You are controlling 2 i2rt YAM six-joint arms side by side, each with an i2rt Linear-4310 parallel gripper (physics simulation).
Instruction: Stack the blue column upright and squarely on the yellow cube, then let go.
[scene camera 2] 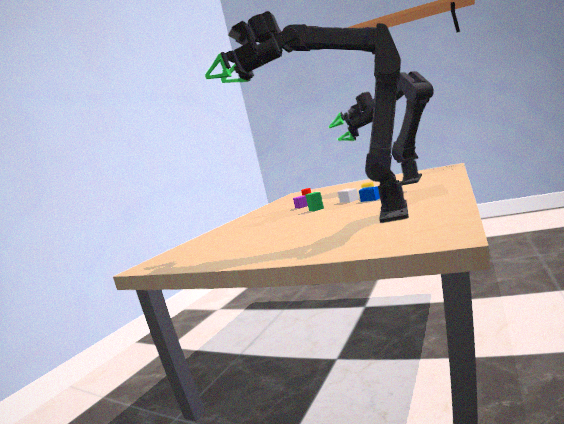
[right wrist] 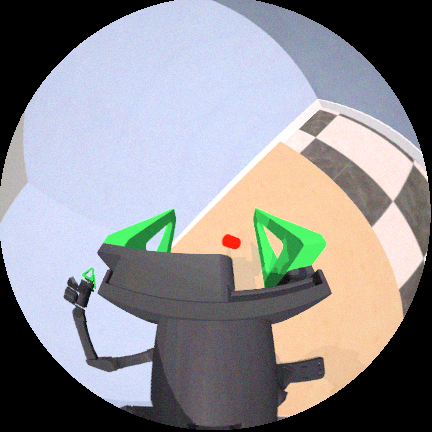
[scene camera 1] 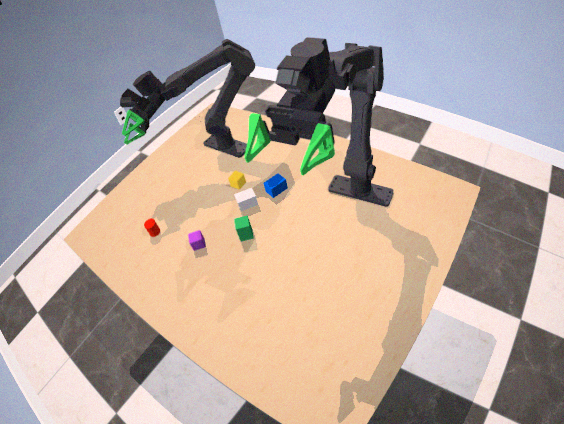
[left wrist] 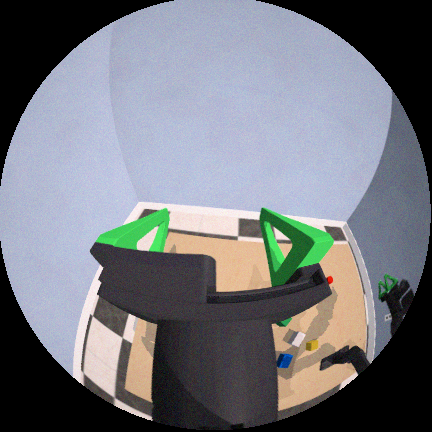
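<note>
The blue column (scene camera 1: 275, 185) (scene camera 2: 369, 194) (left wrist: 285, 360) lies on its side on the table (scene camera 1: 310, 300) (scene camera 2: 300, 280), near the left arm's base. The yellow cube (scene camera 1: 237, 179) (scene camera 2: 367, 185) (left wrist: 312, 345) rests on the table a short way from it, apart from it, with nothing on top. My left gripper (scene camera 1: 275, 166) (scene camera 2: 215, 79) (left wrist: 213, 212) is wide open and empty, high above the table. My right gripper (scene camera 1: 128, 142) (scene camera 2: 334, 133) (right wrist: 214, 213) is open and empty, raised at the left in scene camera 1. Neither block shows in the right wrist view.
A white block (scene camera 1: 246, 199) (scene camera 2: 347, 195) (left wrist: 298, 339) lies close to the blue column and yellow cube. A green block (scene camera 1: 243, 228) (scene camera 2: 315, 201), a purple block (scene camera 1: 197, 240) (scene camera 2: 300, 202) and a red cylinder (scene camera 1: 152, 227) (scene camera 2: 306, 191) (right wrist: 231, 241) are farther from the arm bases.
</note>
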